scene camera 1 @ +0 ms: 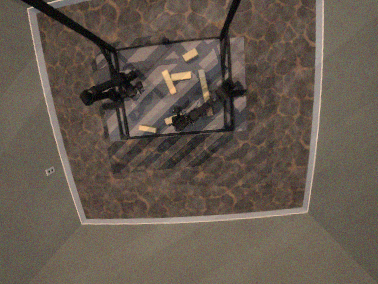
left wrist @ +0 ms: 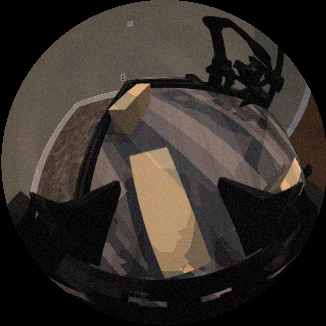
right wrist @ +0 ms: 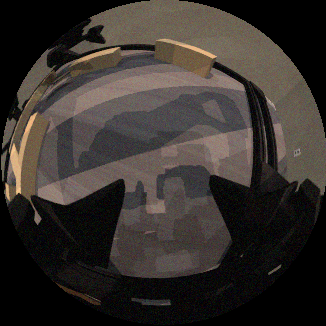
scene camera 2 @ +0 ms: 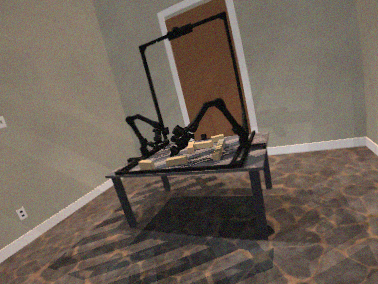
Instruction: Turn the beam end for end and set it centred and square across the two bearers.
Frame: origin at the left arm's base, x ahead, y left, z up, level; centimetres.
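Where they show: left gripper, fingertip midpoint: (scene camera 1: pixel 171 118) (left wrist: pixel 169 184) (right wrist: pixel 92 48) (scene camera 2: pixel 173 154); right gripper, fingertip midpoint: (scene camera 1: pixel 136 95) (left wrist: pixel 230 98) (right wrist: pixel 167 182) (scene camera 2: pixel 159 151); left arm's base, link origin: (scene camera 1: pixel 227 84) (scene camera 2: pixel 244 144); right arm's base, link origin: (scene camera 1: pixel 117 96) (left wrist: pixel 213 85) (scene camera 2: pixel 145 155).
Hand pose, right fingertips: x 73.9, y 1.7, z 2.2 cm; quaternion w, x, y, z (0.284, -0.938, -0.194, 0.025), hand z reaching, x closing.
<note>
Things, the pixels of their centre, and the offset from my right fingertips.
- long pale wooden beam, body centre: (right wrist: pixel 28 107) (scene camera 2: pixel 219 148) (scene camera 1: pixel 205 93) dz -1.9, dx -55.8, dy +3.3 cm
- slanted, body centre: (right wrist: pixel 26 158) (left wrist: pixel 287 180) (scene camera 1: pixel 169 82) (scene camera 2: pixel 191 147) dz -1.7, dx -27.8, dy -7.6 cm
- crosswise, body centre: (right wrist: pixel 17 159) (scene camera 2: pixel 203 144) (scene camera 1: pixel 181 76) dz -1.8, dx -37.5, dy -11.3 cm
- front block, body centre: (left wrist: pixel 165 212) (right wrist: pixel 92 61) (scene camera 2: pixel 176 160) dz -1.8, dx -28.4, dy +21.6 cm
- more block, body centre: (scene camera 1: pixel 190 55) dz -1.8, dx -46.0, dy -26.4 cm
The long pale wooden beam (scene camera 1: pixel 203 85) (scene camera 2: pixel 219 151) lies right of centre; the left arm hides part of it in scene camera 1. Two shorter blocks, one slanted (scene camera 1: pixel 169 82) (scene camera 2: pixel 190 146) and one crosswise (scene camera 1: pixel 182 76) (scene camera 2: pixel 203 144), lie close together near the middle. I cannot tell which blocks are the bearers. My left gripper (scene camera 1: pixel 176 120) (left wrist: pixel 169 184) is open above a front block (left wrist: pixel 162 215) (scene camera 2: pixel 176 161), which shows below and between its fingers, not gripped. My right gripper (scene camera 1: pixel 138 84) (right wrist: pixel 167 182) is open at the left, with table top showing between its fingers.
Another block (scene camera 1: pixel 147 129) (scene camera 2: pixel 146 164) (left wrist: pixel 129 109) (right wrist: pixel 185 56) lies at the front left, near the black frame rail (scene camera 1: pixel 175 134). One more block (scene camera 1: pixel 190 55) lies at the back. Black frame posts and rails surround the table's working area.
</note>
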